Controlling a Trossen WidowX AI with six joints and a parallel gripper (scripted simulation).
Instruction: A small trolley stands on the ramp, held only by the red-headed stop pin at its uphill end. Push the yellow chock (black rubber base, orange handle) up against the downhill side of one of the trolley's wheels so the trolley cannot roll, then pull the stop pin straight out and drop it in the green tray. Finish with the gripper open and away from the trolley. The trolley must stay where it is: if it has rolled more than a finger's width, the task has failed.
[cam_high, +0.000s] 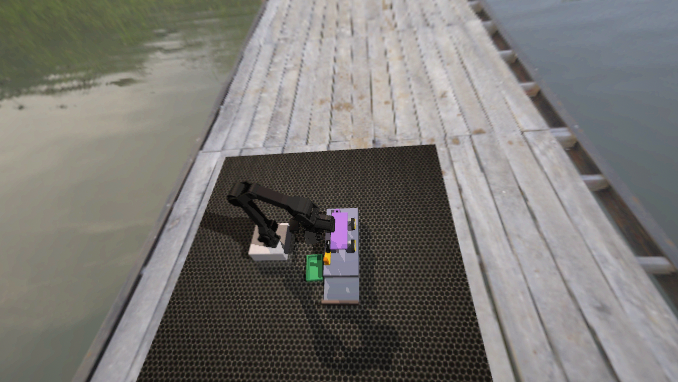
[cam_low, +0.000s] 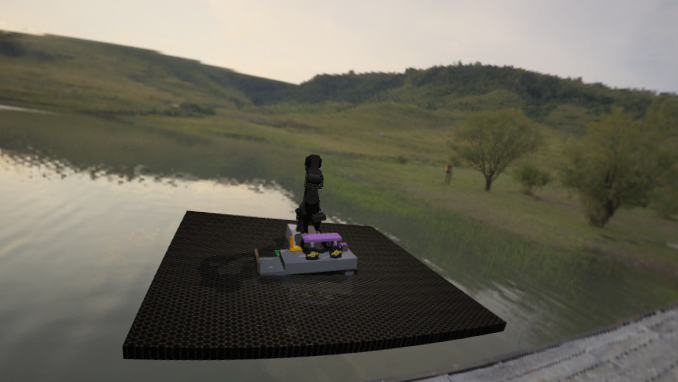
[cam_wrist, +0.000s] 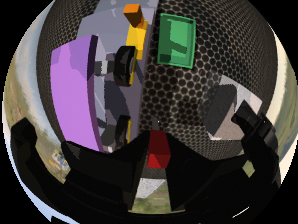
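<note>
My gripper tip is 6 cm short of the yellow chock, 9 cm to the left of it and 7 cm above it. Round my gripper tip: red-headed stop pin: right at my gripper tip; purple trolley: 10 cm ahead, 2 cm to the left, 4 cm below; grey ramp: 10 cm ahead, 1 cm to the left, 10 cm below.
</note>
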